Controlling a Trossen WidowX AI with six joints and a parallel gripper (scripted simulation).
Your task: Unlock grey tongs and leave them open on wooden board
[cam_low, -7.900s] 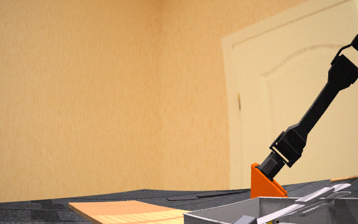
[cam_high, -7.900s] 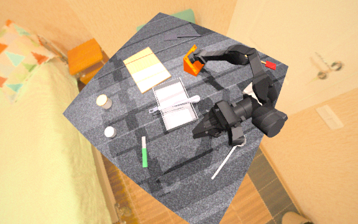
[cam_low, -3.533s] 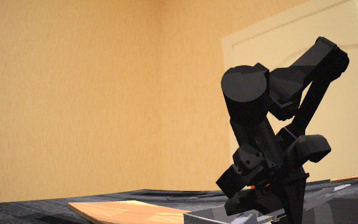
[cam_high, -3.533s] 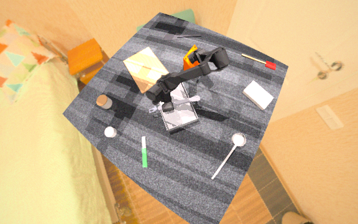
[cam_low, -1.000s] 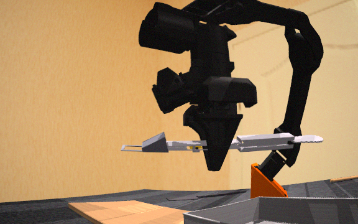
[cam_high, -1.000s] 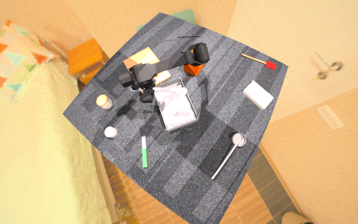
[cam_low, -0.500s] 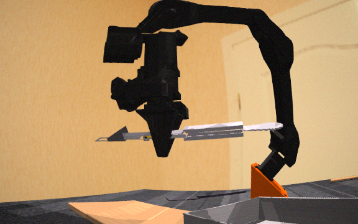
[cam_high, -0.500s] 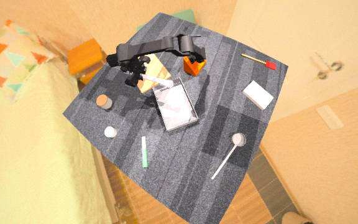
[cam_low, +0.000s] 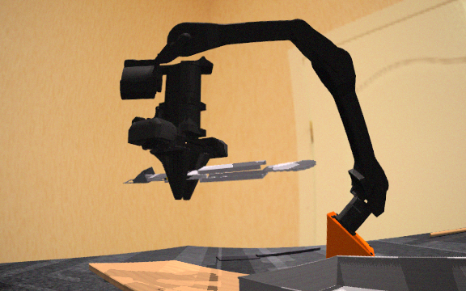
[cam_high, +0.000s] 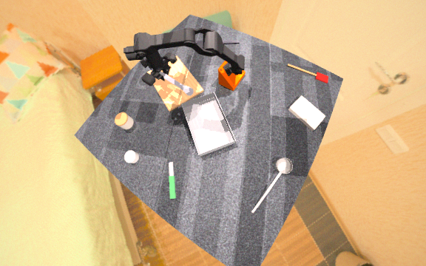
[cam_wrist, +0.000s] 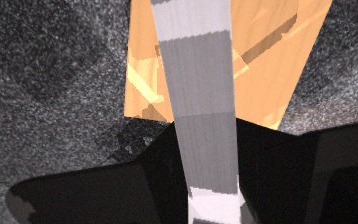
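Right now the wooden board is 15 cm below my gripper tip, 8 cm to the right of it and 8 cm behind it. Round my gripper tip: tongs arm 6 cm to the left, 4 cm above; then grey roasting tin 28 cm to the left, 13 cm below, 2 cm ahead; then wooden-lidded jar 31 cm ahead, 13 cm below, 12 cm to the right.
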